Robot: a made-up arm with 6 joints.
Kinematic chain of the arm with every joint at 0, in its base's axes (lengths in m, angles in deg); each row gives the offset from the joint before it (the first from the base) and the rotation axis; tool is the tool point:
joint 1: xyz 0 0 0.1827 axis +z
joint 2: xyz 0 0 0 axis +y
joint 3: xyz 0 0 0.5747 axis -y
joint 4: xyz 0 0 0 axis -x
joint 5: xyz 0.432 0 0 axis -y
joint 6: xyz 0 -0.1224 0 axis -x
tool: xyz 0 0 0
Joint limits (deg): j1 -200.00..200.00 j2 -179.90..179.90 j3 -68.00..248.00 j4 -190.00..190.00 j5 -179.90..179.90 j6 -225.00..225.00
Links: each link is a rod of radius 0.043 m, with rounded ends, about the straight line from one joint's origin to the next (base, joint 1, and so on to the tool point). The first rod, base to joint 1, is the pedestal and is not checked.
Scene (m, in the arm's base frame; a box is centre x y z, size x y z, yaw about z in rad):
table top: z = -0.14
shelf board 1: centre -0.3 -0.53 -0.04 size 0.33 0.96 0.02 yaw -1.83
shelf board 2: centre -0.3 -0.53 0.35 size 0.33 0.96 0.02 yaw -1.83
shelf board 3: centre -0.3 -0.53 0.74 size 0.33 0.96 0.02 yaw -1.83
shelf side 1: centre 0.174 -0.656 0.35 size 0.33 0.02 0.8 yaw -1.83
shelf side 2: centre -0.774 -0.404 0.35 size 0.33 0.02 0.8 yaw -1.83
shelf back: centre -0.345 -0.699 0.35 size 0.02 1 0.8 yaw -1.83
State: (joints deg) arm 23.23 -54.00 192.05 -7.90 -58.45 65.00
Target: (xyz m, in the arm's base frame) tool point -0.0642 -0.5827 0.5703
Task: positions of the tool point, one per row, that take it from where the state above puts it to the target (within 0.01 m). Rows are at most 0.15 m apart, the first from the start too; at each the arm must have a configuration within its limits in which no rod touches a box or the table.
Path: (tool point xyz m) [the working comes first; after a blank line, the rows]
Joints at the target: 71.78 -17.44 186.62 -7.90 -58.45 65.00
Straight joint move there: touches shelf board 2.

1: -0.4472 -0.3389 0.1959
2: -0.3292 -0.2949 0.2483
3: -0.2044 -0.2385 0.2876
4: -0.0768 -0.1712 0.3123
5: -0.0841 -0.2160 0.3475
6: -0.0705 -0.2579 0.4052
7: -0.0354 -0.2843 0.4814
8: 0.0152 -0.2833 0.5703
9: -0.0159 -0.3816 0.5897
10: -0.0427 -0.4825 0.5897
11: -0.0642 -0.5827 0.5702

